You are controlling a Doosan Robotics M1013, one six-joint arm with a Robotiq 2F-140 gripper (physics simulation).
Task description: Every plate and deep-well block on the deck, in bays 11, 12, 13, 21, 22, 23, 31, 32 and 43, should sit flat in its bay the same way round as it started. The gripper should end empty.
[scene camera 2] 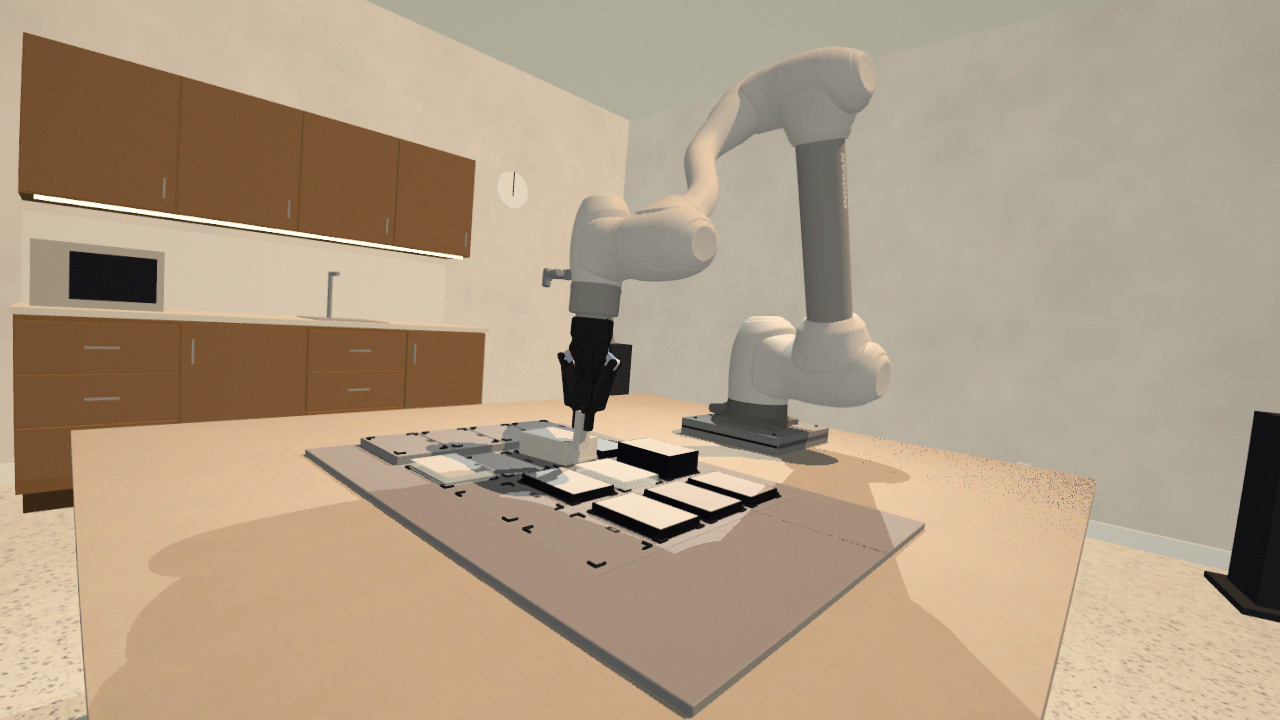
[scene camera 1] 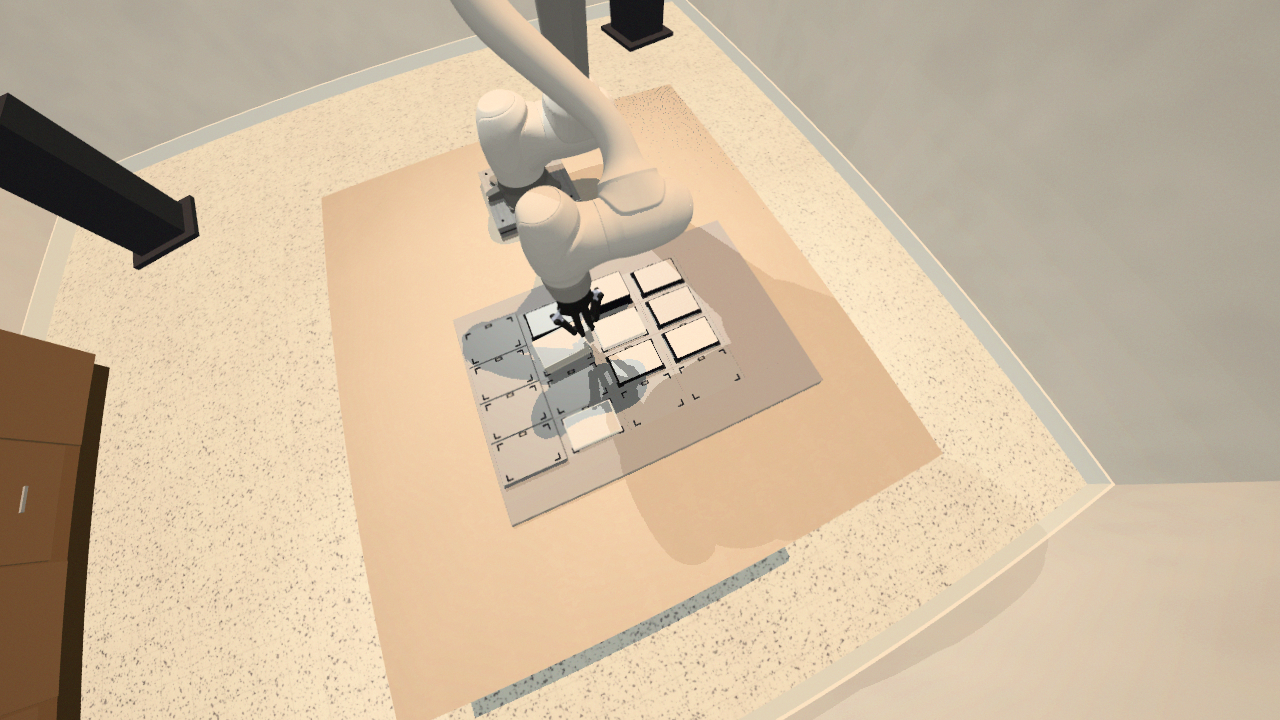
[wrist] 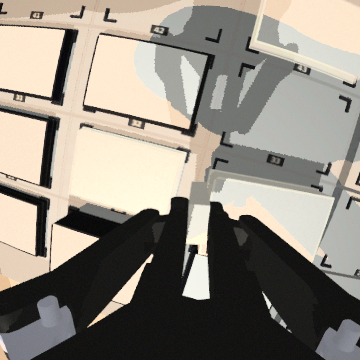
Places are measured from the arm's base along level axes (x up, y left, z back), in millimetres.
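Where they show: gripper, between the fingertips: (scene camera 2: 580, 449) (scene camera 1: 589, 338) (wrist: 197, 195); arm's base, origin of its link: (scene camera 2: 755, 421) (scene camera 1: 525, 184).
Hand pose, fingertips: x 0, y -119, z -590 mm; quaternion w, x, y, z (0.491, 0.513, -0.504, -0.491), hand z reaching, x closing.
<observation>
Each offset is from my fingertips to the top centre of the thing. "pt": to the spot under its first point.
My gripper (scene camera 1: 587, 334) (scene camera 2: 582, 424) (wrist: 197, 195) is shut and points down, with a narrow pale bar at its fingertips. The tips are low by the gap between the tall cream block @[dx +14, dy -71, dz +24 mm] (scene camera 1: 562, 352) (scene camera 2: 550, 445) (wrist: 272, 212) in bay 23 and the low cream plate @[dx -17, dy +87, dz -12 mm] (scene camera 1: 620, 328) (scene camera 2: 617, 472) (wrist: 127, 170) in bay 22. Contact with the block, and whether it is fully seated, I cannot tell. A black-sided tall block @[dx +11, dy +107, dz +93 mm] (scene camera 1: 612, 290) (scene camera 2: 658, 454) stands in bay 12. A black-rimmed plate @[dx -17, dy +66, dz -116 mm] (scene camera 1: 634, 360) (scene camera 2: 568, 484) (wrist: 145, 80) lies in bay 32. A pale plate @[dx -17, dy -115, dz -190 mm] (scene camera 1: 592, 426) (scene camera 2: 447, 467) lies in bay 43. The bay 13 plate is partly hidden.
Black-rimmed plates in bays 31 @[dx -17, dy +227, dz -148 mm] (scene camera 1: 691, 338) (scene camera 2: 646, 514), 21 (scene camera 1: 673, 305) and 11 @[dx -17, dy +268, dz +62 mm] (scene camera 1: 657, 276) lie on the deck board @[pt dx -31, dy +358, dz -322 mm] (scene camera 1: 769, 362) (scene camera 2: 689, 608). Bays 33, 42 and 41 hold no plate. The arm base (scene camera 2: 756, 429) stands behind.
</observation>
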